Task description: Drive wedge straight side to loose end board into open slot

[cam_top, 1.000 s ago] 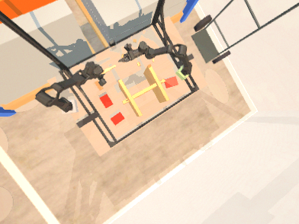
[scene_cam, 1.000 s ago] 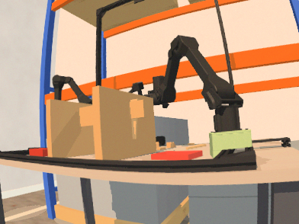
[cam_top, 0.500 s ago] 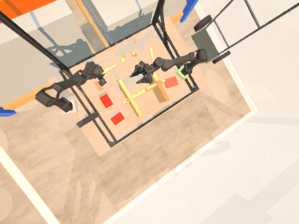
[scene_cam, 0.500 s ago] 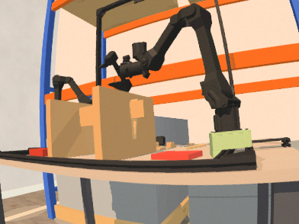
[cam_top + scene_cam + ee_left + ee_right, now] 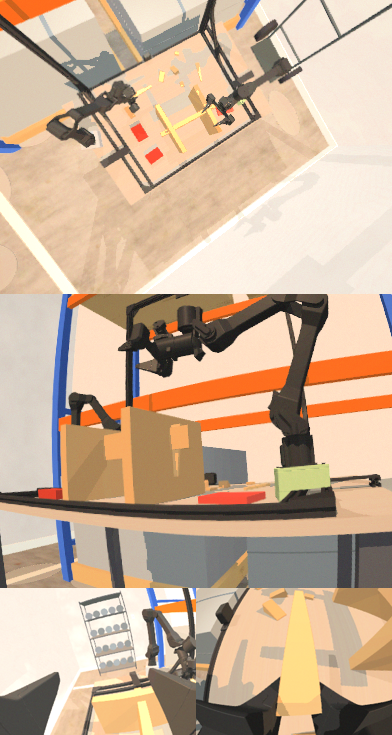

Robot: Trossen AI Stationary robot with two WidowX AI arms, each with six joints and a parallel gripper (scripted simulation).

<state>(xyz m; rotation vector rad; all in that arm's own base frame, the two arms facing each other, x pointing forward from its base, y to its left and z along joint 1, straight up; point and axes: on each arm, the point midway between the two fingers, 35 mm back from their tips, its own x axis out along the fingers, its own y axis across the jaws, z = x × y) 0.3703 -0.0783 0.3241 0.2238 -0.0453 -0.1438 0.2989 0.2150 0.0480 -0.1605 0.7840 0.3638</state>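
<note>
The wedge lies 110 mm below my right hand, 70 mm ahead of it and 60 mm to the right of it.
</note>
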